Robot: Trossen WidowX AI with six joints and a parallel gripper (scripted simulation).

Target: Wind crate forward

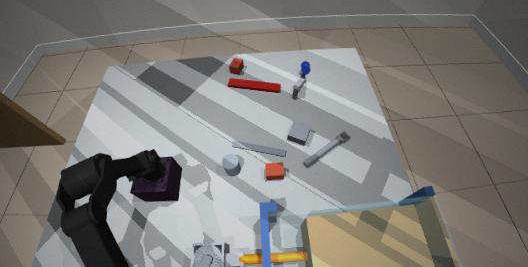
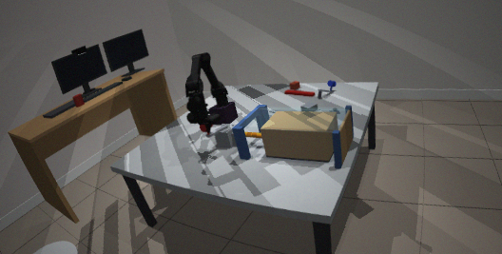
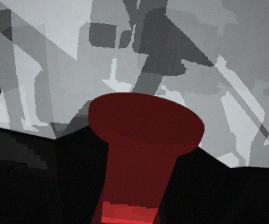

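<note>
Now: the red-knobbed handle 40 mm to the left of my gripper tip, 20 mm ahead of it and 10 mm below it. The rest, counted from my gripper tip: grey winch (90 mm to the left, 80 mm below, 20 mm ahead); then red knob (20 mm above); then blue steel frame (200 mm ahead, 90 mm to the left, 10 mm below).
</note>
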